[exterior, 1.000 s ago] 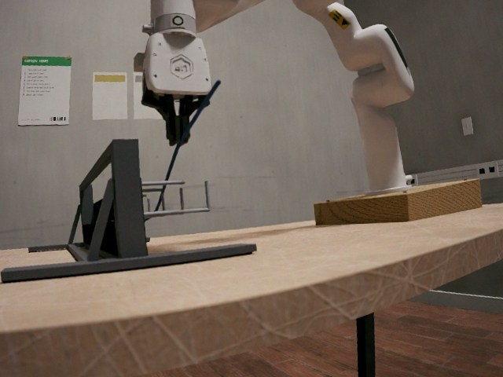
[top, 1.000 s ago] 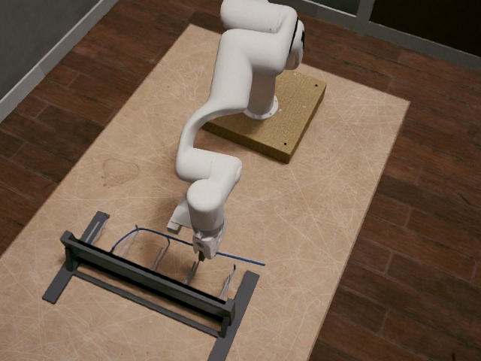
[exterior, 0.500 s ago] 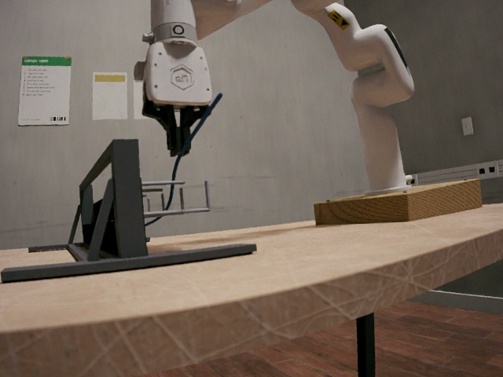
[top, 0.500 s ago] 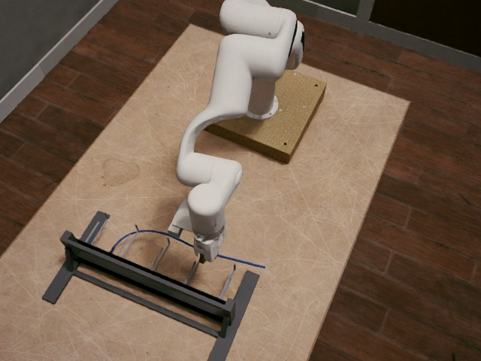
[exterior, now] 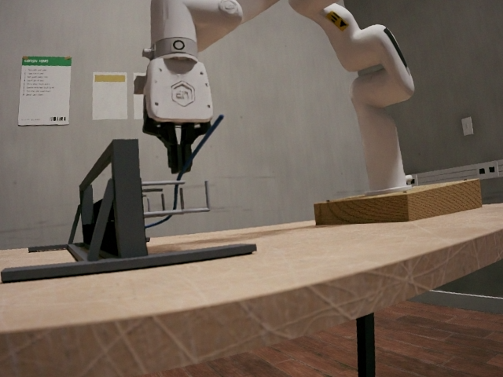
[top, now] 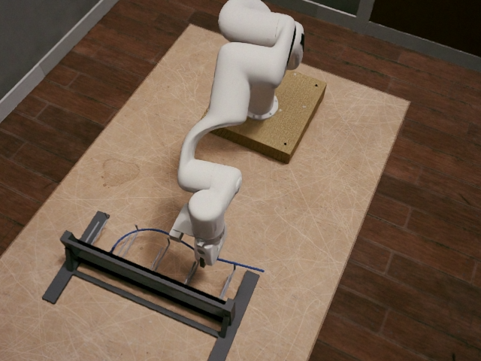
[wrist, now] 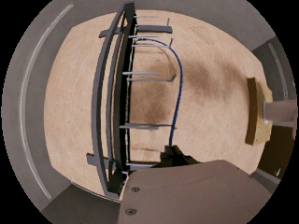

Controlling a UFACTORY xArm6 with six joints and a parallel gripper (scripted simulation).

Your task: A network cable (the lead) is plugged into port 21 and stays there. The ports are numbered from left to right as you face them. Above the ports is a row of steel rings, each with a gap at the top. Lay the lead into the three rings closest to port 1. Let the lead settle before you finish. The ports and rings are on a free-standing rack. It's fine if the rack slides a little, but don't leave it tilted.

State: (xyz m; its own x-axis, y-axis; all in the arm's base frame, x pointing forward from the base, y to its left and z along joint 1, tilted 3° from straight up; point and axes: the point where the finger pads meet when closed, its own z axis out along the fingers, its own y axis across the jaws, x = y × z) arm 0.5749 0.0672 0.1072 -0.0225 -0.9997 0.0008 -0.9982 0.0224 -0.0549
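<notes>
Now: hand 100 mm short of the dark grey rack, 140 mm to the left of it and 70 mm above it.
</notes>
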